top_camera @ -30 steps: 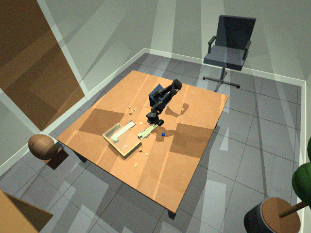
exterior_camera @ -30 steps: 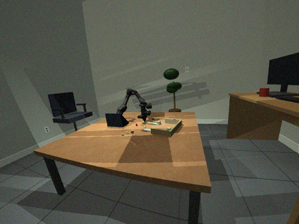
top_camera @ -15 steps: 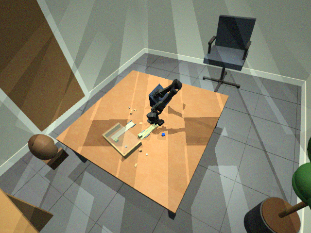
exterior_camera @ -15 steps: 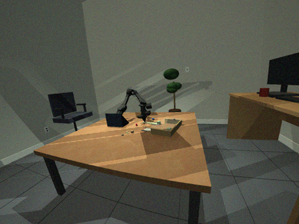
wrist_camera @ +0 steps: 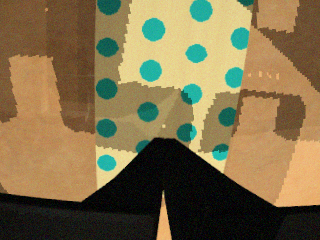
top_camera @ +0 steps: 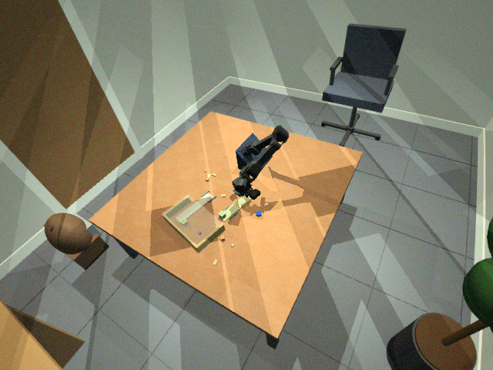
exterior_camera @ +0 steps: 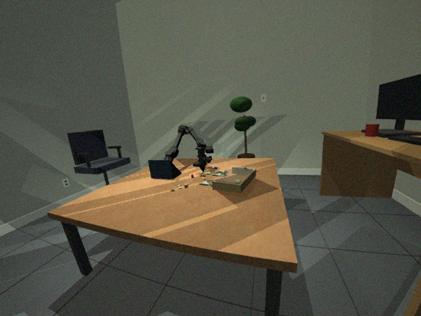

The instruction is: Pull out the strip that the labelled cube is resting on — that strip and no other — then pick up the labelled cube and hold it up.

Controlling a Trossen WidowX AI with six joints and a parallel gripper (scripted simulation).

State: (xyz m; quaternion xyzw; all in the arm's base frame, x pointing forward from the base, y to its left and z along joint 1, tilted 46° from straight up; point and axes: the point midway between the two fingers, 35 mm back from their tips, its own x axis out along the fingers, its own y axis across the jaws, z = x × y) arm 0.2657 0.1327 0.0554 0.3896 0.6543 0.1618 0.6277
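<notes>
My gripper tip is 9 cm short of the dotted strip and 3 cm to the left of it. The rest, counted from my gripper tip: blue disc: 12 cm to the left, 8 cm ahead; then red piece: 12 cm to the right, 6 cm behind.
</notes>
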